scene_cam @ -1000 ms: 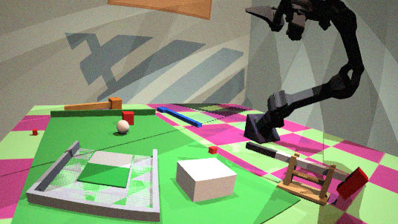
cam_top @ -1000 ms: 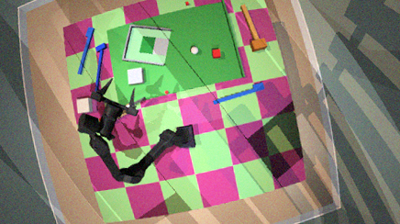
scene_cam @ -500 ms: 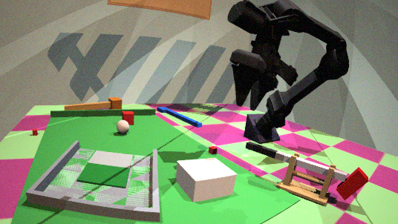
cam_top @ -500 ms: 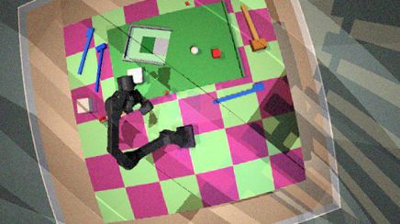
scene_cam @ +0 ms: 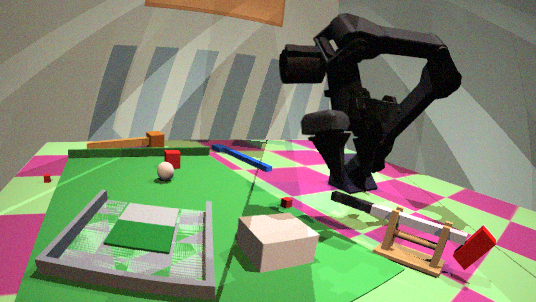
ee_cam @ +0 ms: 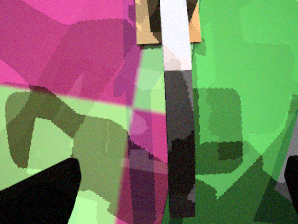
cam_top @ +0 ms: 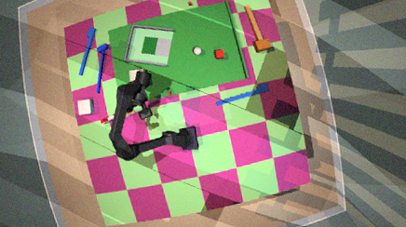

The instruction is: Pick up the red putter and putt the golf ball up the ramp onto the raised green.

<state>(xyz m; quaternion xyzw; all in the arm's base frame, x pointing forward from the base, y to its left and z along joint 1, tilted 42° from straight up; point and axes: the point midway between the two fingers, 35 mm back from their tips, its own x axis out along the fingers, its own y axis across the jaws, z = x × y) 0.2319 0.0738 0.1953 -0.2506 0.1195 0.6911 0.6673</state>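
Right now the red putter is 3 cm behind my gripper tip, 11 cm to the left of it and 4 cm below it. The rest, counted from my gripper tip: wooden rack 3 cm behind, 13 cm to the left, 6 cm below; grey walled frame 32 cm ahead, 7 cm to the right, 9 cm below; green mat 25 cm ahead, 22 cm to the right, 10 cm below.
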